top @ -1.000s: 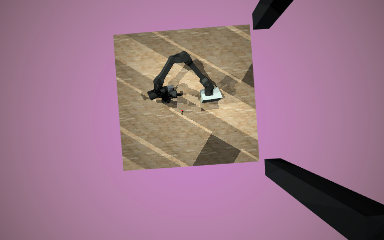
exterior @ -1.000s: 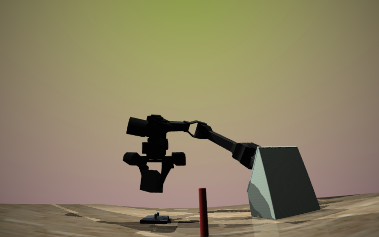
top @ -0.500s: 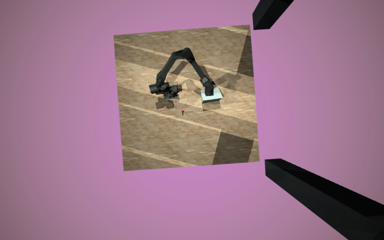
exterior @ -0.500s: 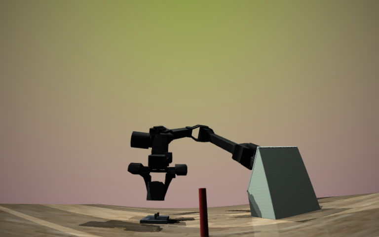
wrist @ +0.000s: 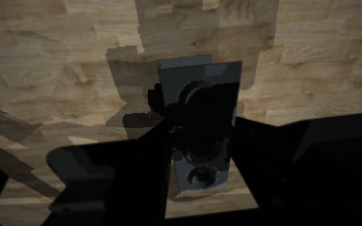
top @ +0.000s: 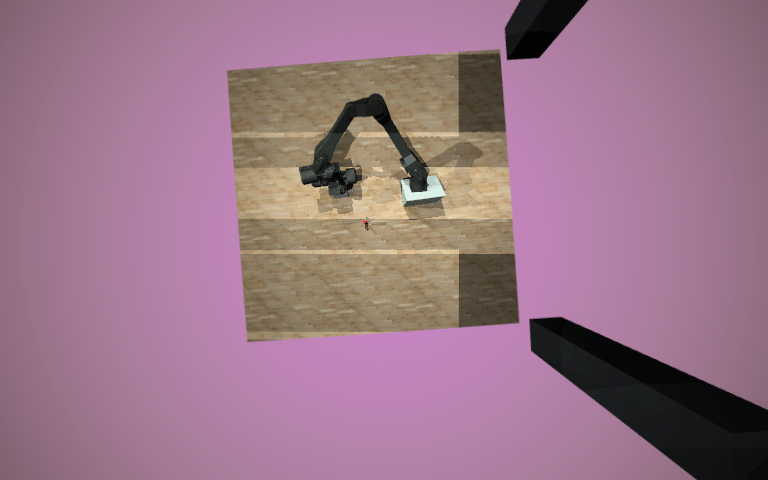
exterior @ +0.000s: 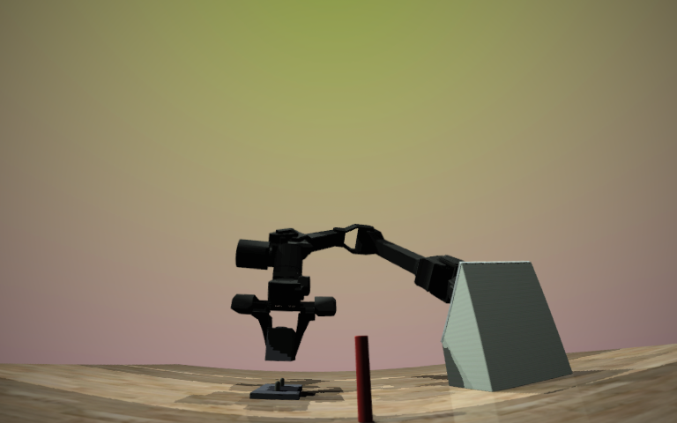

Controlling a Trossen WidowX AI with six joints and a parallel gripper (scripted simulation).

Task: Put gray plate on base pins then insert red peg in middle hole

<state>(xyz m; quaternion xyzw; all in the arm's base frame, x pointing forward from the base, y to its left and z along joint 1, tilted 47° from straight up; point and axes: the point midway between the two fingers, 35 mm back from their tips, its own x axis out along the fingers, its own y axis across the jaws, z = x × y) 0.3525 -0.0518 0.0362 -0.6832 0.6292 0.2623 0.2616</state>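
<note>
Right now the red peg is 11 cm behind my gripper tip, 19 cm to the left of it and 2 cm below it. Round my gripper tip: gray plate: 3 cm above.
</note>
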